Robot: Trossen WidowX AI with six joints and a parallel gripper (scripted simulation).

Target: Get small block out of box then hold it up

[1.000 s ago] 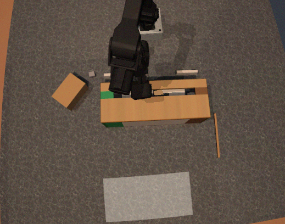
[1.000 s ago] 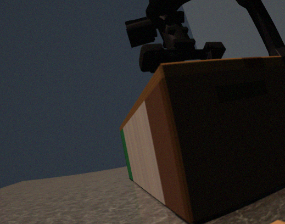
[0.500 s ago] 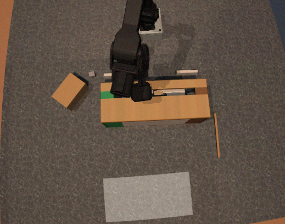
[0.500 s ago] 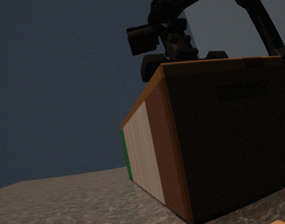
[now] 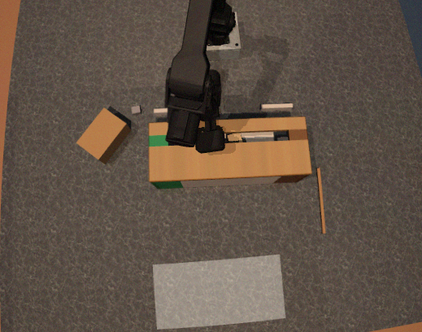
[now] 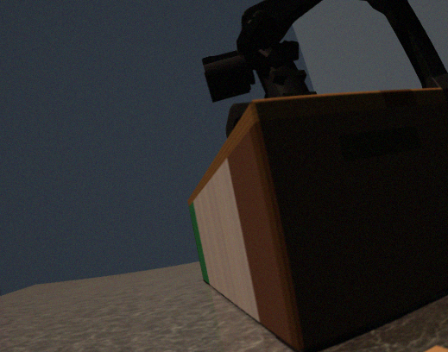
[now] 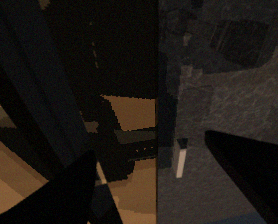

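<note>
The tan block lies 50 mm ahead of my gripper tip, 30 mm to the left of it and 20 mm below it. Round my gripper tip: thin wooden stick (220 mm ahead, 250 mm to the left, 110 mm below); then wooden box (40 mm ahead, 20 mm to the left, 50 mm below); then grey cube (100 mm behind, 220 mm to the right, 100 mm below).
</note>
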